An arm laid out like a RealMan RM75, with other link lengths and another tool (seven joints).
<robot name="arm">
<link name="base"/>
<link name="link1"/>
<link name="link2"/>
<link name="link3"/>
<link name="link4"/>
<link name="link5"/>
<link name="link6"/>
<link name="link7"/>
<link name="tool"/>
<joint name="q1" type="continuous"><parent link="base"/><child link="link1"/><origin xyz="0.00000 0.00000 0.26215" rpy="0.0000 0.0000 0.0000"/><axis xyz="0 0 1"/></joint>
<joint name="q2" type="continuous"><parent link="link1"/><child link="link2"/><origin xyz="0.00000 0.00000 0.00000" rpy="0.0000 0.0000 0.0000"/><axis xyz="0 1 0"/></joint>
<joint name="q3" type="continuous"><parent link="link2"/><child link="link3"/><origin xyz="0.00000 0.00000 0.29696" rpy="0.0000 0.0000 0.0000"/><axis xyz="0 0 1"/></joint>
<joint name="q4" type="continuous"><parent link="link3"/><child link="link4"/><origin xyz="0.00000 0.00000 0.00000" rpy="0.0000 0.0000 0.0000"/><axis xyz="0 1 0"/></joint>
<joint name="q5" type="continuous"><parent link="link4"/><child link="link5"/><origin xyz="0.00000 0.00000 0.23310" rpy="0.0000 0.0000 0.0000"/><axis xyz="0 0 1"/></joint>
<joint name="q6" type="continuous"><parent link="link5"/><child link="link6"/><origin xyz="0.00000 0.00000 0.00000" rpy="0.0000 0.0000 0.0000"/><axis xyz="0 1 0"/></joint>
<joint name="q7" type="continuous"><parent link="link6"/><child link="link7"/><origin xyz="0.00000 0.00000 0.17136" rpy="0.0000 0.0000 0.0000"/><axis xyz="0 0 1"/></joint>
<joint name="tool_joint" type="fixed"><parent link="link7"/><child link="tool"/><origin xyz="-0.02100 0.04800 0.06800" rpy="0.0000 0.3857 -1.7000"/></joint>
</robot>
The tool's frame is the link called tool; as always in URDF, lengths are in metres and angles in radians. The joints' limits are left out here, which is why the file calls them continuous.
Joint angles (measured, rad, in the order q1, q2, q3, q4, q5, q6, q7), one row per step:
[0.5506, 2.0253, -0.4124, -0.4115, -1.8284, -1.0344, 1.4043]
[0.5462, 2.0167, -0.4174, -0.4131, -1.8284, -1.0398, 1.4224]
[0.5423, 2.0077, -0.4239, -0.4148, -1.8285, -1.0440, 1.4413]
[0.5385, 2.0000, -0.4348, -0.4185, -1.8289, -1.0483, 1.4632]
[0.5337, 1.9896, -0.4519, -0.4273, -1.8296, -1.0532, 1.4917]
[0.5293, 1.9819, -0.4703, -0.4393, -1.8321, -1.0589, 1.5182]
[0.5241, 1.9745, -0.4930, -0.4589, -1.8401, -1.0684, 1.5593]
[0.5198, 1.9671, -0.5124, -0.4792, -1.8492, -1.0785, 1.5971]
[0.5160, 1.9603, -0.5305, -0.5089, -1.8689, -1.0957, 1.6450]
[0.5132, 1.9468, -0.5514, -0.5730, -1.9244, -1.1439, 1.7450]
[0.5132, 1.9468, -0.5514, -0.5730, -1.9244, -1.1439, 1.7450]
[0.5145, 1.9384, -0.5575, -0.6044, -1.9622, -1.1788, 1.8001]
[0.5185, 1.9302, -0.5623, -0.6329, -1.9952, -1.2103, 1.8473]
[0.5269, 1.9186, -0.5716, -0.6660, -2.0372, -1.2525, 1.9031]
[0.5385, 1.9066, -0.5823, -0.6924, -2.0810, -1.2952, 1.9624]
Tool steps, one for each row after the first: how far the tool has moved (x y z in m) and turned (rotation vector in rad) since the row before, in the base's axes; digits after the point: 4 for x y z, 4 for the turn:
[0.0024, -0.0004, 0.0046, -0.0019, 0.0069, -0.0071]
[0.0024, -0.0002, 0.0046, -0.0026, 0.0058, -0.0074]
[0.0016, -0.0004, 0.0035, -0.0061, 0.0058, -0.0063]
[0.0019, 0.0000, 0.0052, -0.0076, 0.0026, -0.0061]
[0.0008, -0.0003, 0.0038, -0.0097, -0.0004, -0.0024]
[0.0000, -0.0006, 0.0040, -0.0159, 0.0028, -0.0039]
[-0.0004, -0.0003, 0.0044, -0.0141, 0.0005, -0.0023]
[-0.0017, -0.0006, 0.0048, -0.0202, -0.0006, -0.0001]
[-0.0055, -0.0017, 0.0100, -0.0468, -0.0010, 0.0012]
[0.0000, 0.0000, 0.0000, 0.0000, 0.0000, 0.0000]
[-0.0035, -0.0021, 0.0041, -0.0344, 0.0004, -0.0005]
[-0.0040, -0.0011, 0.0042, -0.0298, -0.0025, 0.0008]
[-0.0059, -0.0015, 0.0039, -0.0434, -0.0079, 0.0034]
[-0.0057, -0.0017, 0.0019, -0.0501, -0.0060, -0.0043]

